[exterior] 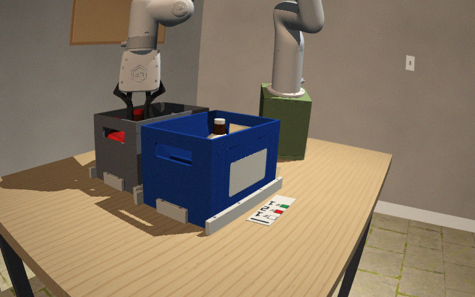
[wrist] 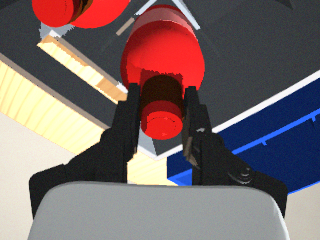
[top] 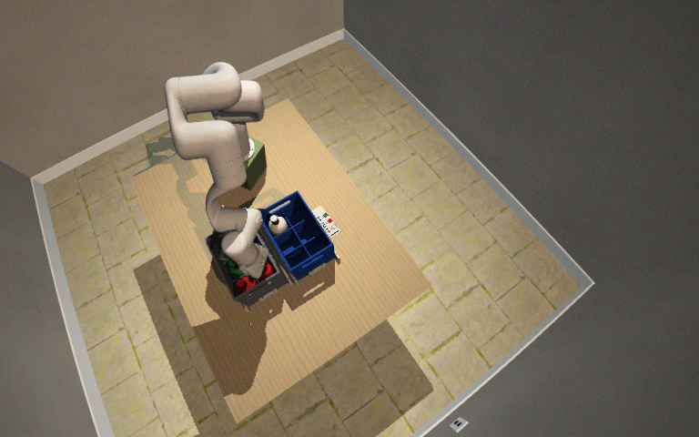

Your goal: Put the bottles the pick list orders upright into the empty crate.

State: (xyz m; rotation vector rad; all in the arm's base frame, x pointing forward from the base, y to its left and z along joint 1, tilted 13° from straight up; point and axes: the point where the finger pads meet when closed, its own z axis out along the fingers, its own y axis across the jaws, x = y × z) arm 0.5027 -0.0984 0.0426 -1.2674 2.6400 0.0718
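My hand is 7 cm above the red bottle. The rest, counted from my hand: grey crate 8 cm behind, 5 cm to the right, 10 cm below; green-label bottle 7 cm behind, 10 cm to the right, 10 cm below; blue-label bottle 18 cm behind, 2 cm to the right, 10 cm below.
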